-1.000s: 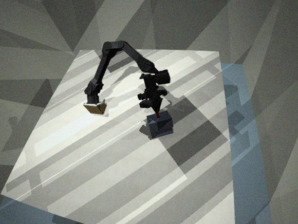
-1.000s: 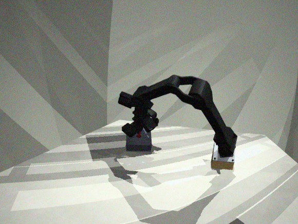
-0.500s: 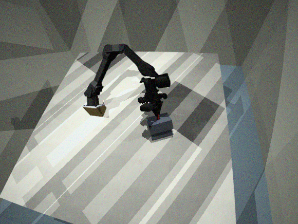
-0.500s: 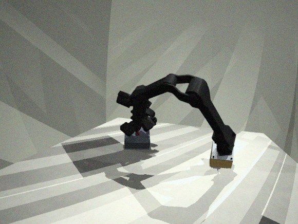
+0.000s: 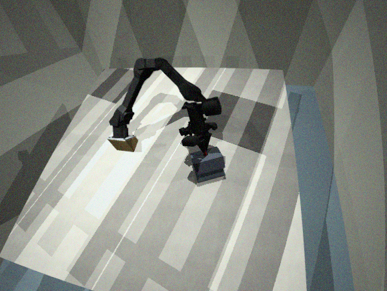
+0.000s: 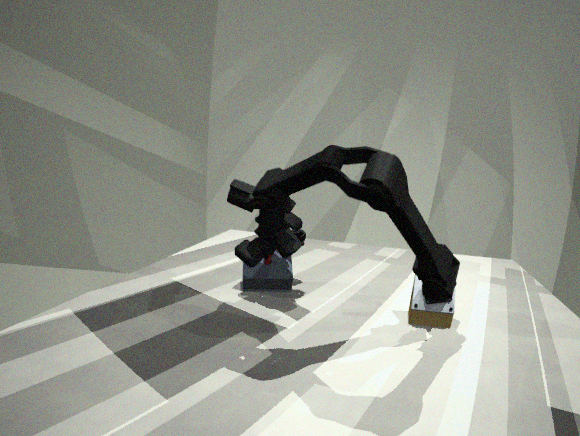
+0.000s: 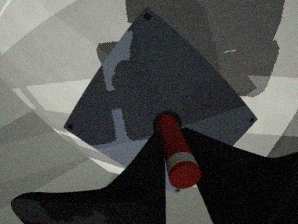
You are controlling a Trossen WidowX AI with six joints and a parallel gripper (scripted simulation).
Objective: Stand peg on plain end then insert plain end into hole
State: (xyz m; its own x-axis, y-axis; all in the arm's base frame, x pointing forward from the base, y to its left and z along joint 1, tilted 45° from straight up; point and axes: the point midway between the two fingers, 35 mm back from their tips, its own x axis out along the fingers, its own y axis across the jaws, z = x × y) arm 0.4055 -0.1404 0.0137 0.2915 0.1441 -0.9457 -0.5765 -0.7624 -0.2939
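Right now the red peg is 1 cm to the left of my gripper tip and 1 cm above it. Round my gripper tip: sloped panel 1 cm ahead, 2 cm to the right, 4 cm below.
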